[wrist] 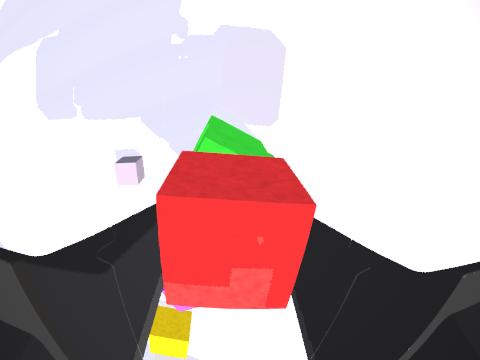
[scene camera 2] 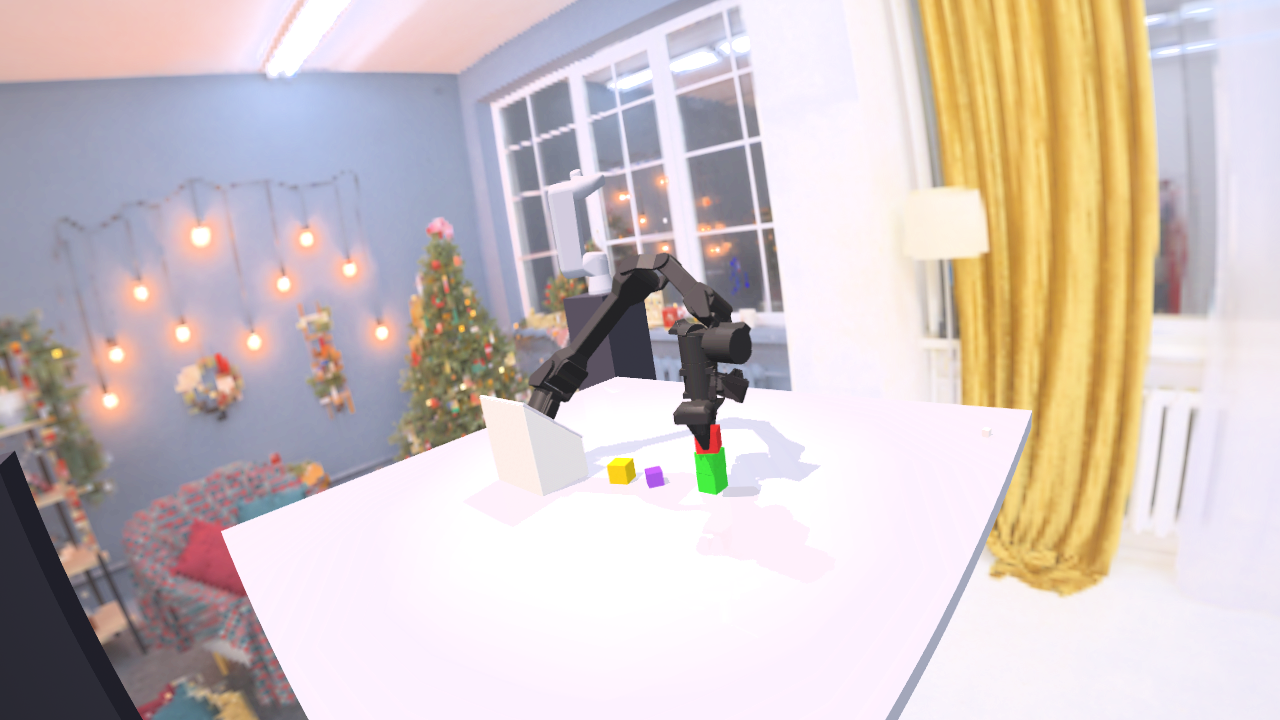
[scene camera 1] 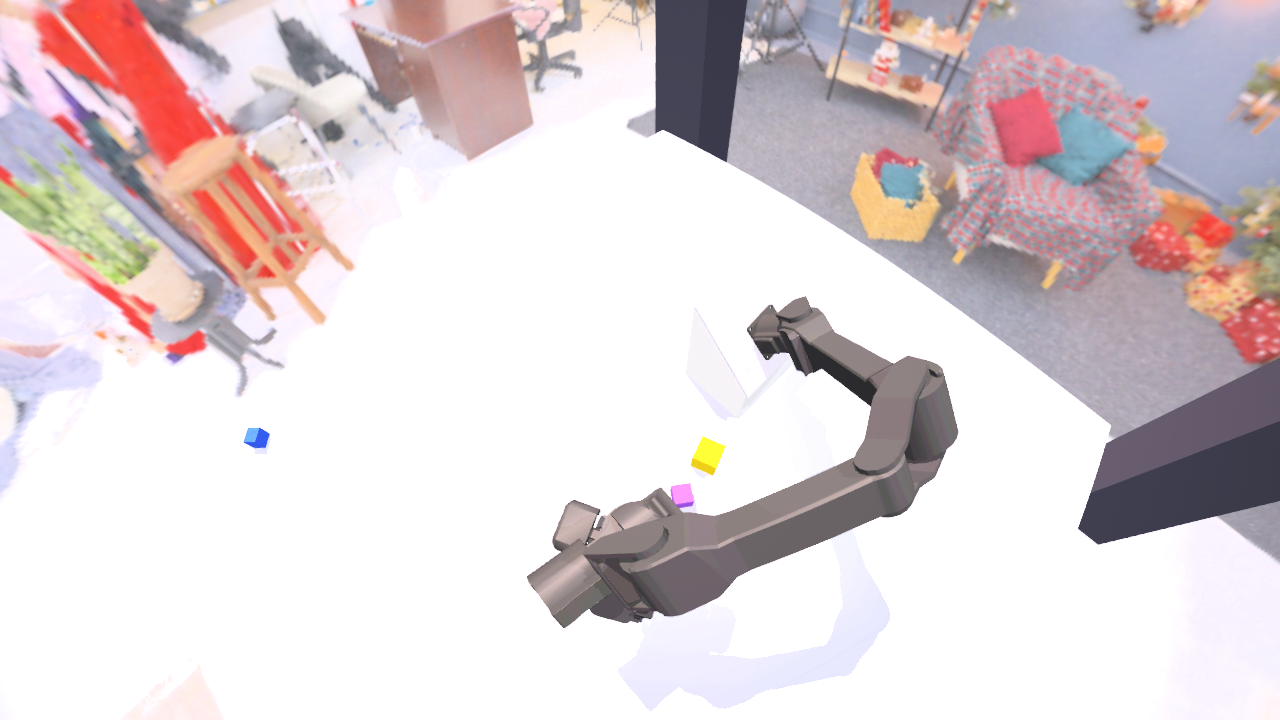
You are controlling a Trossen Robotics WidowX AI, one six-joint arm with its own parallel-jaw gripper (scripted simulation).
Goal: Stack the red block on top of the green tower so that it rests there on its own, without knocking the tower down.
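Labels:
The red block (wrist: 232,228) is in my gripper (scene camera 2: 708,445), I'm carrying it.

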